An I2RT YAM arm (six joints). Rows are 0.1 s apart.
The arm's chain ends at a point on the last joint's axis. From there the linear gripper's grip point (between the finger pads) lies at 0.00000 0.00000 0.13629 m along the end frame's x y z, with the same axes.
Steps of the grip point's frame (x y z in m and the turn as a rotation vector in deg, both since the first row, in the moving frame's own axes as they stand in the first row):
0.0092, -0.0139, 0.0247, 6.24, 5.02, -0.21
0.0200, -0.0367, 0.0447, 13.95, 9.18, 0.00
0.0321, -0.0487, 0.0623, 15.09, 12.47, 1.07
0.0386, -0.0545, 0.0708, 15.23, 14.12, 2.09
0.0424, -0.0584, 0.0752, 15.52, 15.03, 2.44
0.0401, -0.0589, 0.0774, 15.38, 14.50, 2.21
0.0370, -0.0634, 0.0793, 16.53, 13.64, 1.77
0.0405, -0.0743, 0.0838, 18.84, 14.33, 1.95
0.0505, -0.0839, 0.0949, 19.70, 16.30, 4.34
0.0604, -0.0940, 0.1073, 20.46, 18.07, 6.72
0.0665, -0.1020, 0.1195, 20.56, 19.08, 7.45
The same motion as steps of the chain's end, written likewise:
-0.0027, 0.0009, 0.0260, 6.24, 5.02, -0.21
-0.0015, -0.0040, 0.0504, 13.95, 9.18, 0.00
0.0027, -0.0138, 0.0702, 15.09, 12.47, 1.07
0.0051, -0.0197, 0.0797, 15.23, 14.12, 2.09
0.0067, -0.0231, 0.0848, 15.52, 15.03, 2.44
0.0057, -0.0238, 0.0866, 15.38, 14.50, 2.21
0.0047, -0.0255, 0.0887, 16.53, 13.64, 1.77
0.0066, -0.0313, 0.0953, 18.84, 14.33, 1.95
0.0113, -0.0401, 0.1082, 19.70, 16.30, 4.34
0.0163, -0.0497, 0.1225, 20.46, 18.07, 6.72
0.0199, -0.0580, 0.1355, 20.56, 19.08, 7.45

